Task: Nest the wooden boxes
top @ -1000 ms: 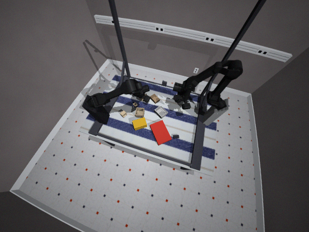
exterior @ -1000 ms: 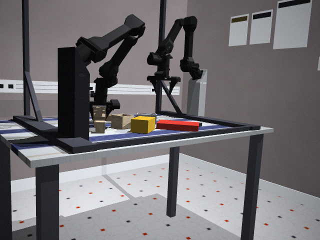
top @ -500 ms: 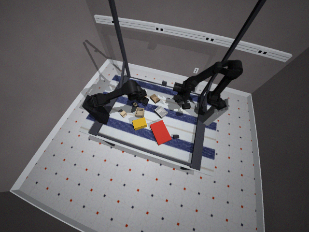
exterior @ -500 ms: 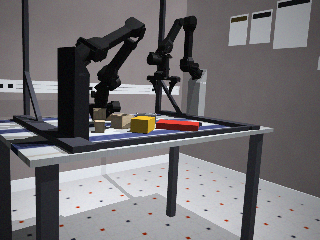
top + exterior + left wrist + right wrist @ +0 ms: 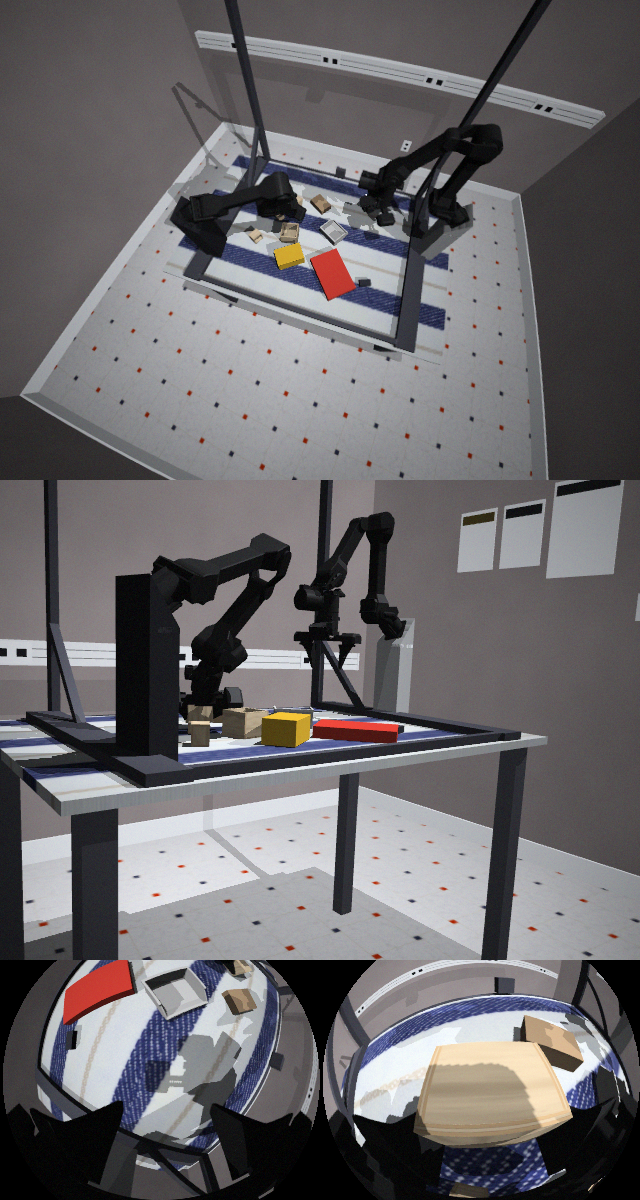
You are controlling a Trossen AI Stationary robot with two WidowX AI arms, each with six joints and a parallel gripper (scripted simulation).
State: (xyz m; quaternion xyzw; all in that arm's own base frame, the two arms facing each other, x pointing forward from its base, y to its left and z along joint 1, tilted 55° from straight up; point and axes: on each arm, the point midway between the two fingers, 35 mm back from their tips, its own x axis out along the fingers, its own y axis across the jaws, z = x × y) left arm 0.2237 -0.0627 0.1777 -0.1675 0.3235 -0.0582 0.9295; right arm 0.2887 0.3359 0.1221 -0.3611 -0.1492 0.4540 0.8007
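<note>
Now: the tiny wooden box 60 mm to the right of my right hand, 50 mm ahead of it and 30 mm below it. The rest, counted from my right hand: white box 200 mm to the left, 140 mm ahead, 10 mm below; medium wooden box right at my right hand; brown block 140 mm to the left, 30 mm below, 20 mm behind.
</note>
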